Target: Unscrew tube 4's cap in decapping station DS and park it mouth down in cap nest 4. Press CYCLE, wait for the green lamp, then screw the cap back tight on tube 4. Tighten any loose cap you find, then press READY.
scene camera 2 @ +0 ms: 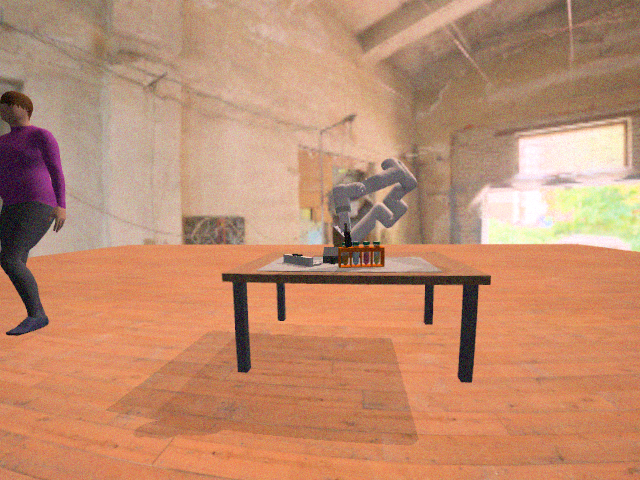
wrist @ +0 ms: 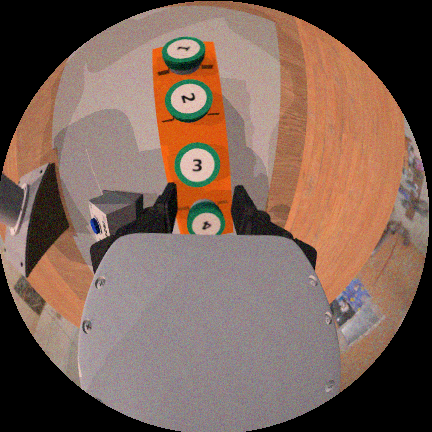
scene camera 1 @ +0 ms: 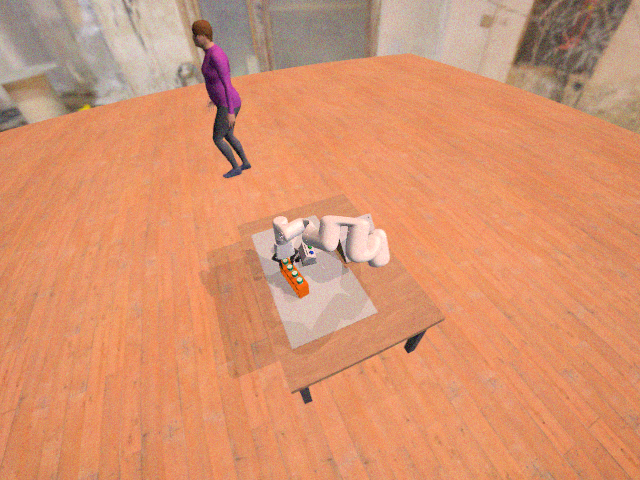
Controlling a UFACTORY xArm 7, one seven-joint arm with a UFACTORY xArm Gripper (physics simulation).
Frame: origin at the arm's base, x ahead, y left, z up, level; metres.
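Seen in the pictures: gripper, between the fingertips: (scene camera 2: 349,246) (wrist: 204,196) (scene camera 1: 286,265).
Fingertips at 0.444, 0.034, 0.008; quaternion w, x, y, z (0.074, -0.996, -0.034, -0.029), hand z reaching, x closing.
Offsets run from my fingertips to a thing's top centre, as dx, dy, dz. Level surfaces: height alone.
The orange rack @[-0.018, +0.058, +0.005] (scene camera 1: 302,291) (scene camera 2: 361,265) (wrist: 192,131) holds capped tubes. Green caps with white tops numbered 1 @[-0.036, +0.133, +0.023] (wrist: 183,48), 2 (wrist: 188,98), 3 (wrist: 197,164) and 4 @[+0.001, -0.018, +0.023] (wrist: 206,223) are on them. Cap 4 looks tilted in the wrist view, as does cap 1; whether any is loose I cannot tell. My gripper (scene camera 1: 285,258) (scene camera 2: 347,241) (wrist: 204,196) is open over the tube 4 end, with a finger on either side of cap 4 and gaps beside it. The grey control box @[-0.145, -0.090, -0.014] (scene camera 1: 309,259) (scene camera 2: 330,254) (wrist: 120,206) has a blue button @[-0.165, -0.066, -0.024] (scene camera 1: 311,252) (wrist: 95,225). Its lamp state is unclear.
A low grey block @[-0.066, -0.257, -0.045] (scene camera 2: 298,259) with dark parts on top lies left of the control box in scene camera 2. The pale mat @[dz -0.099] (scene camera 1: 310,330) lies on the wooden table (scene camera 1: 361,346) (scene camera 2: 356,279). A person in purple (scene camera 1: 219,77) (scene camera 2: 31,165) stands beyond the table.
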